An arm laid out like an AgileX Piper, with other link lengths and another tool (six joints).
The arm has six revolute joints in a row. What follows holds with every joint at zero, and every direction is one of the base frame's.
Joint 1 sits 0.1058 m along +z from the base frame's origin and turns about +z.
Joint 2 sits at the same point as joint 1 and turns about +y.
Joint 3 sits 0.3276 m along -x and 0.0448 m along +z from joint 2 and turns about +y.
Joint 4 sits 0.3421 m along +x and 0.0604 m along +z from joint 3 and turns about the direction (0.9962, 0, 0.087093).
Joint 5 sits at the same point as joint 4 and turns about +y.
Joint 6 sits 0.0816 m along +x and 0.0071 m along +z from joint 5 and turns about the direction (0.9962, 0, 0.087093).
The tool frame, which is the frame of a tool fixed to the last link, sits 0.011 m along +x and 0.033 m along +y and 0.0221 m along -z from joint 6; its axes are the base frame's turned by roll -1.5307, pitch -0.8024 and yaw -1.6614 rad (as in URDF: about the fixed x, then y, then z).
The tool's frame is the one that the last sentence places.
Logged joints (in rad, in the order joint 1, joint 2, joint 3, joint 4, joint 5, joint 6), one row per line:
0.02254 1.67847 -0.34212 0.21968 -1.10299 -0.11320
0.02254 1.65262 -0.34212 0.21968 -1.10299 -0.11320
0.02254 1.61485 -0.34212 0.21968 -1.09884 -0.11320
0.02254 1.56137 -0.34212 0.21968 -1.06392 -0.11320
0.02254 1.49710 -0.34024 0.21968 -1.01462 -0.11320
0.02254 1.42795 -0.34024 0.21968 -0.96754 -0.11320
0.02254 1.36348 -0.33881 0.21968 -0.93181 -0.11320
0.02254 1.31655 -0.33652 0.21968 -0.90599 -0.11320
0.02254 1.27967 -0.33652 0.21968 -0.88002 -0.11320
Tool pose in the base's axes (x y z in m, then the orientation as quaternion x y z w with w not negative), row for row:
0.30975 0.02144 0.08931 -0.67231 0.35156 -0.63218 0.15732
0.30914 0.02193 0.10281 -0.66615 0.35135 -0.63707 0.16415
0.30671 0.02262 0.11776 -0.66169 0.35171 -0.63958 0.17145
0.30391 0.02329 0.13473 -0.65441 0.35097 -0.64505 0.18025
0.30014 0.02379 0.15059 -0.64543 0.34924 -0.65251 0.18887
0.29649 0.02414 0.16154 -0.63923 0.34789 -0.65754 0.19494
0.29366 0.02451 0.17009 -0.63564 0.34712 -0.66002 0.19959
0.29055 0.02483 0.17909 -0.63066 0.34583 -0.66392 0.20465
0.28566 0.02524 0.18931 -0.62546 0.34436 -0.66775 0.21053
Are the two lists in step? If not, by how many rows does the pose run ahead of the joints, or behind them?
The pose runs 2 rows ahead of the joints: the pose in row i belongs to the joints in row i + 2.
